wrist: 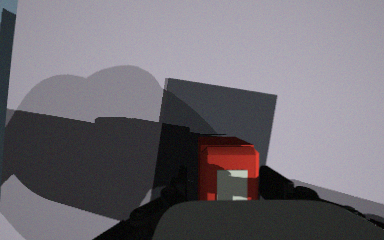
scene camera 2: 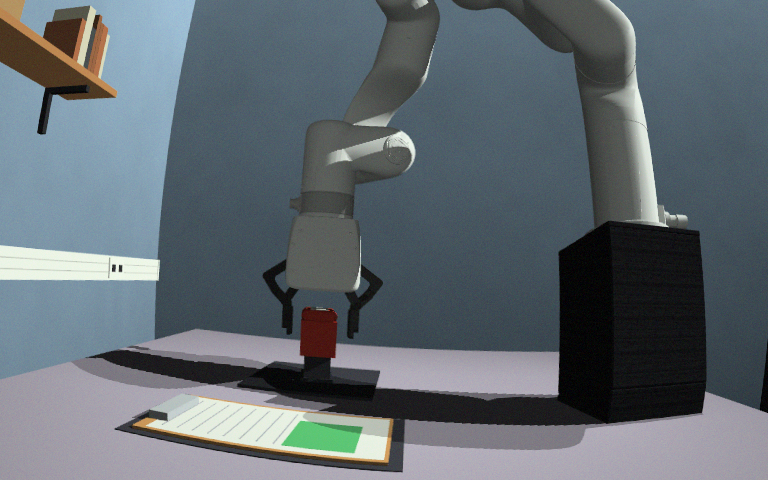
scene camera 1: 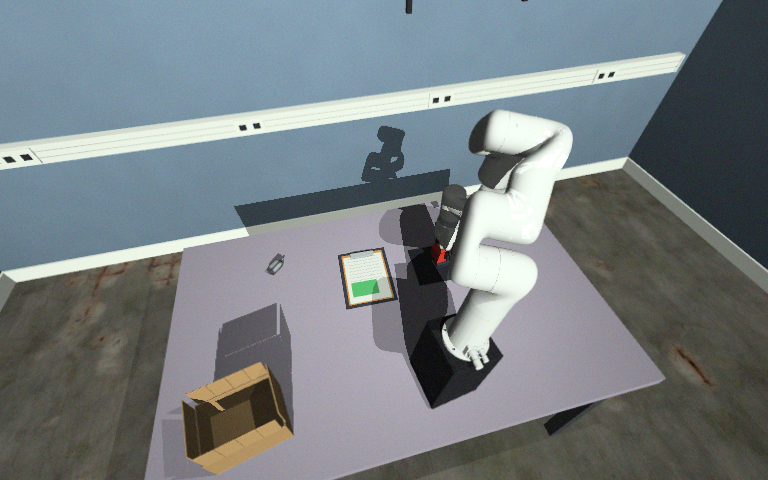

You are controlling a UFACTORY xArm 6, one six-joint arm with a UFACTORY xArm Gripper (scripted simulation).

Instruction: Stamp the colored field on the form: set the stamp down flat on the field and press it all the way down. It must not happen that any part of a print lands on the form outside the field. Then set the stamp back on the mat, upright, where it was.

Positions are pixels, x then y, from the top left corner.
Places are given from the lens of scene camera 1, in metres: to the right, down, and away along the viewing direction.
cardboard box [scene camera 1: 256, 405]: -0.37, 0.48, 1.02
dark mat [scene camera 1: 426, 273]: 0.16, 0.12, 1.32
clipboard [scene camera 1: 366, 278]: -0.07, 0.14, 1.31
The marked spots on the clipboard and the cardboard box are 0.54 m apart.
